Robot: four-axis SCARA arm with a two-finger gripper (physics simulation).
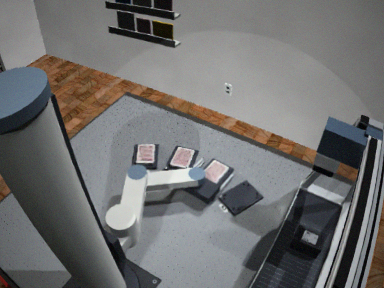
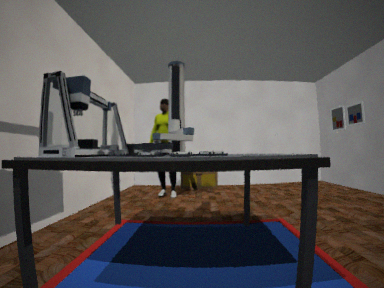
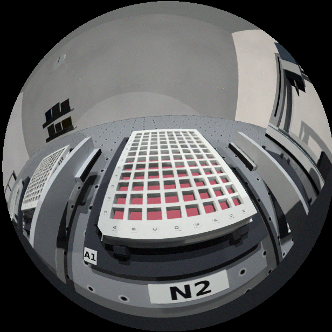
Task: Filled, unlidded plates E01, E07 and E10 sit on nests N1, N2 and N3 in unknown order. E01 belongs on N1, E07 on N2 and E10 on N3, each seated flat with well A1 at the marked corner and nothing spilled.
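Places are measured from the arm's base along level axes (x ahead, y left, z up), in millimetres.
Where they show: gripper, fingertip midpoint: (image 1: pixel 217 167) (image 2: pixel 148 151).
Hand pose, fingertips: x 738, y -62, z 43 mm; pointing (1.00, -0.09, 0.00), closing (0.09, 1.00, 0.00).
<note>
After its pixels a point has its place.
A white plate with red-filled wells (image 3: pixel 170 192) (image 1: pixel 218 170) @(x 731, y -73, z 37 mm) rests on the dark nest N2 (image 3: pixel 170 262). Its A and 1 marks are at the near left corner, beside the A1 label (image 3: pixel 90 256). It looks level; full seating cannot be made out. My gripper (image 3: pixel 167 137) is open, its fingers spread on both sides of this plate with gaps. A second plate (image 1: pixel 183 157) @(x 716, y 109, z 39 mm) (image 3: pixel 45 175) sits on a nest to the left. A third plate (image 1: pixel 146 153) @(x 644, y 277, z 38 mm) sits on the leftmost nest. No plate name is readable. N1 and N3 labels do not show.
A bare dark nest (image 1: pixel 241 197) @(x 653, y -232, z 25 mm) lies right of the N2 plate. A gantry machine with a dark bed (image 1: pixel 320 215) (image 2: pixel 77 95) @(x 786, y -495, z 375 mm) stands at the table's side. The arm's column (image 1: pixel 55 185) @(x -10, y -74, z 709 mm) (image 2: pixel 176 95) @(x 77, y 10, z 553 mm) stands on the table. A person in yellow (image 2: pixel 161 125) stands behind the table.
</note>
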